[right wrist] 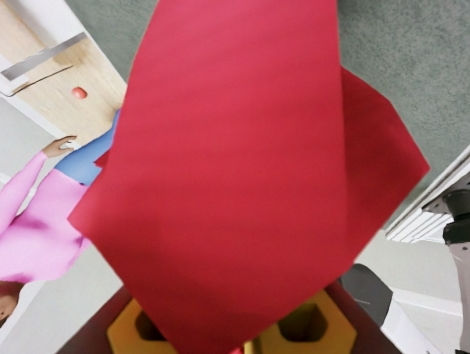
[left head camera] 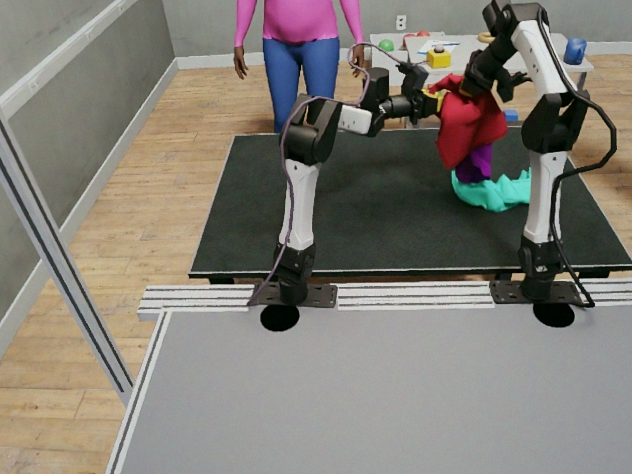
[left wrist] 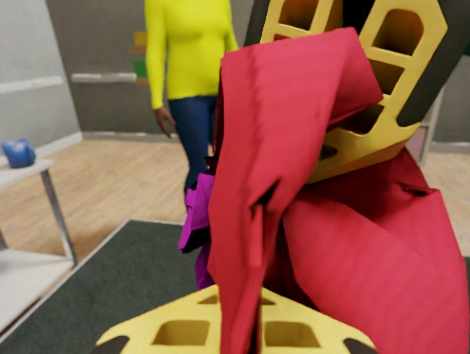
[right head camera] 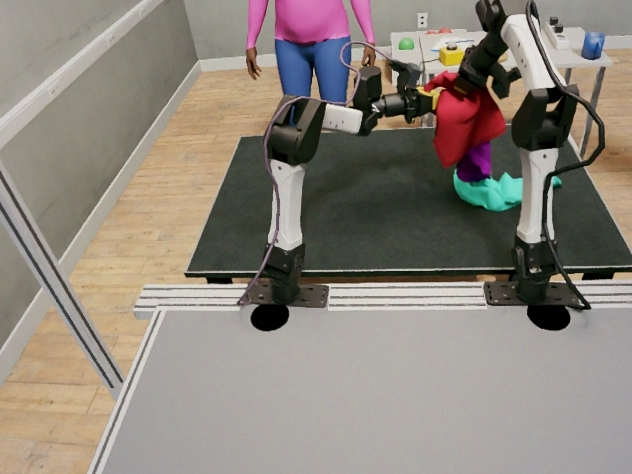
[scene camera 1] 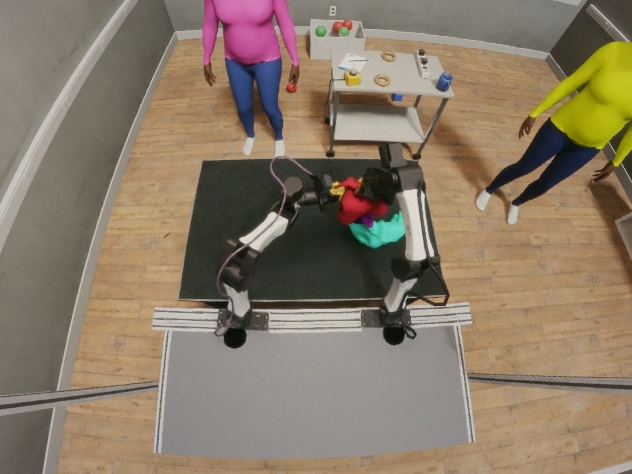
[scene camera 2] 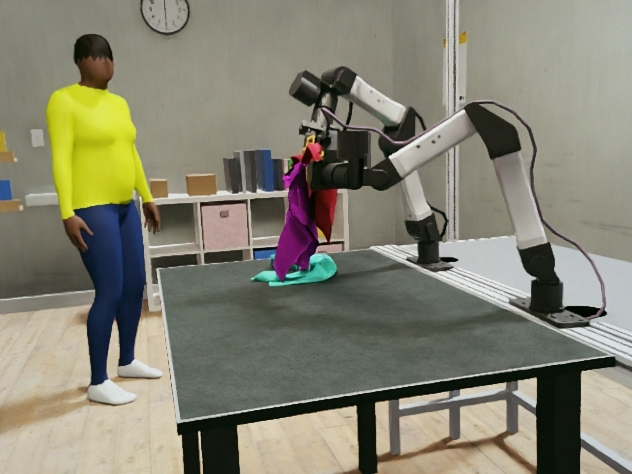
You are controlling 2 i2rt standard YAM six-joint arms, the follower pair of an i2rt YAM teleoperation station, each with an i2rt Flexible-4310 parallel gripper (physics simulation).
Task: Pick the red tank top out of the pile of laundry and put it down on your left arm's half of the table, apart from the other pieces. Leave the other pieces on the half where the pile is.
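The red tank top (left head camera: pixel 472 125) (scene camera 1: pixel 357 206) (left wrist: pixel 270 125) (right wrist: pixel 235 150) hangs bunched above the right half of the table. My right gripper (left head camera: pixel 464 90) (scene camera 1: pixel 361 187) is shut on its upper part. My left gripper (left head camera: pixel 439 101) (scene camera 1: pixel 337 190) (left wrist: pixel 236 297) comes from the left and is shut on a narrow fold of it. A purple piece (left head camera: pixel 475 165) (scene camera 2: pixel 296 224) hangs close against the red one, its low end at the teal piece; whether a gripper also pinches it is hidden. The teal piece (left head camera: pixel 492 193) (scene camera 1: pixel 377 233) (scene camera 2: pixel 319 270) lies crumpled on the right half.
The dark table (left head camera: pixel 357 229) (scene camera 2: pixel 357 326) stretches under both arms. Behind it stand a cart (scene camera 1: pixel 387 86) with a blue mug (scene camera 1: pixel 444 81) and a yellow box (scene camera 1: pixel 352 78), and a person in pink (scene camera 1: pixel 250 40). A person in yellow (scene camera 1: pixel 592 96) stands at the right.
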